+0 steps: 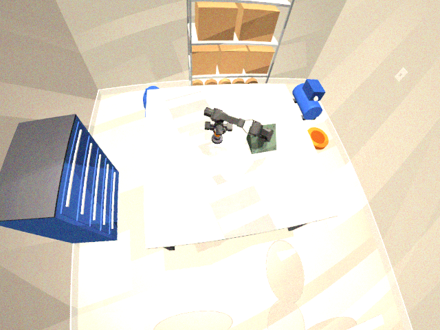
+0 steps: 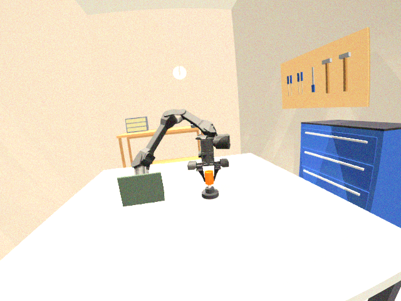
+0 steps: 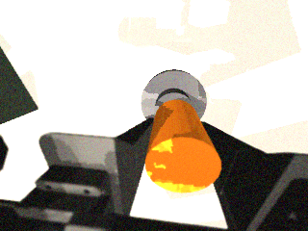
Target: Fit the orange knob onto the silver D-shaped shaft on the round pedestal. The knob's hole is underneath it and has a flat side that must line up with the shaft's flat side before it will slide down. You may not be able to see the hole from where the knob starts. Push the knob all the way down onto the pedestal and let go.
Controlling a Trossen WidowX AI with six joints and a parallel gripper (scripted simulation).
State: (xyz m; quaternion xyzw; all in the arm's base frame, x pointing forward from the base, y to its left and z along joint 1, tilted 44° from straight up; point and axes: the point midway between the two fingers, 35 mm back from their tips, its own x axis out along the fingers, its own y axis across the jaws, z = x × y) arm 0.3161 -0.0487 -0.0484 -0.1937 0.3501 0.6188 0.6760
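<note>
Right now the orange knob is 3 cm above my gripper tip. Also, from my gripper tip: round grey pedestal (4 cm below).
</note>
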